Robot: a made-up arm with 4 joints.
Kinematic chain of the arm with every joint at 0, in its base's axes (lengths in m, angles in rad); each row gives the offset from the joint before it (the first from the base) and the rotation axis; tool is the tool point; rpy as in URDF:
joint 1: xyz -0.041 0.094 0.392 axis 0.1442 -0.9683 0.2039
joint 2: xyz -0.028 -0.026 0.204 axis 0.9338 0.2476 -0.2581
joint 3: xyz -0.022 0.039 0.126 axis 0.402 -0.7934 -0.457
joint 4: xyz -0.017 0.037 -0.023 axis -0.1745 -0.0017 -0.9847
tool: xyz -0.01 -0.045 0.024 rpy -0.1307 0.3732 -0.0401
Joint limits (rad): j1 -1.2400..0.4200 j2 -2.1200..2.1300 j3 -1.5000..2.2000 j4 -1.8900..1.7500
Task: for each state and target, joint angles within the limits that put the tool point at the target. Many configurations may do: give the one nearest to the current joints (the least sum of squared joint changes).
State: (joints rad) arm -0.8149 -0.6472 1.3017 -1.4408
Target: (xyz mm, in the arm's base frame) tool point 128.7 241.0 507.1
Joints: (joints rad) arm -1.2400 -1.3561 1.0420 -1.7524
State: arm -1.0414 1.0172 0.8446 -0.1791
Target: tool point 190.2 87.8 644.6
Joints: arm -0.9722 0.5918 0.6673 0.3866
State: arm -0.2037 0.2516 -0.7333 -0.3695
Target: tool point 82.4 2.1 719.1
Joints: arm -0.5336 0.8420 -1.0250 0.1994
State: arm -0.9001 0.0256 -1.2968 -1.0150
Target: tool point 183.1 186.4 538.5
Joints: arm -1.2355 -0.8268 -1.2714 -0.7331
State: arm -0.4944 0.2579 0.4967 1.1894
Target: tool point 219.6 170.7 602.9
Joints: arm -1.1417 0.1034 0.6501 1.0964
